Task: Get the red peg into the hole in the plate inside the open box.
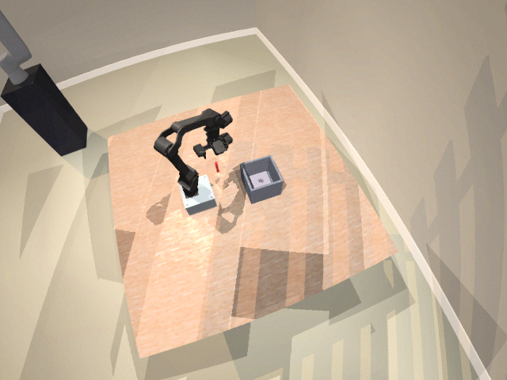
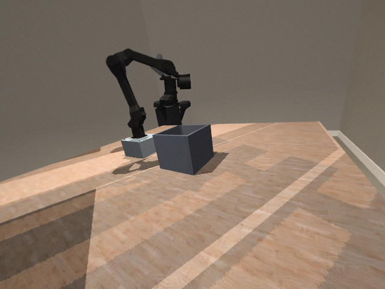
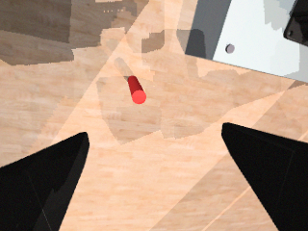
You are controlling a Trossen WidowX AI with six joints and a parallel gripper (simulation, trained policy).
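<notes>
Now: the red peg 10 cm below my gripper tip and 1 cm ahead of it. From my gripper tip the other things lie so: holed plate 19 cm ahead, 17 cm to the right, 10 cm below.
</notes>
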